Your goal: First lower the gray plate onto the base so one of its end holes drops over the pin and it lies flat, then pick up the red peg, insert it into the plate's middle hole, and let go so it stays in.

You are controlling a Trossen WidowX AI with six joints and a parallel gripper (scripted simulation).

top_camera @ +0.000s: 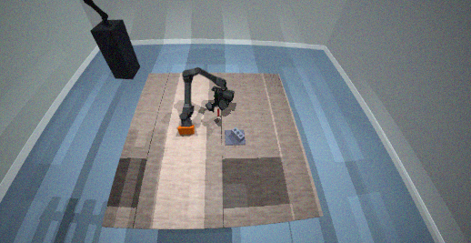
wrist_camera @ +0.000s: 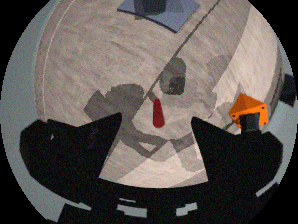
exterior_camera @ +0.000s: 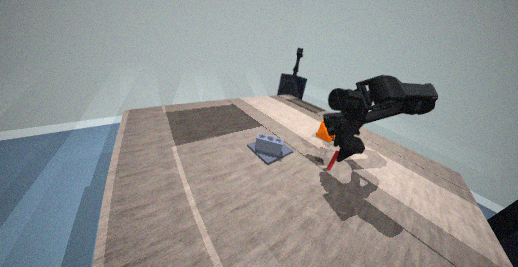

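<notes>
The red peg lies 3 cm below my gripper tip. From my gripper tip the other things lie so: base 13 cm ahead, 17 cm to the right, 6 cm below; gray plate 15 cm ahead, 18 cm to the right, 3 cm below.
</notes>
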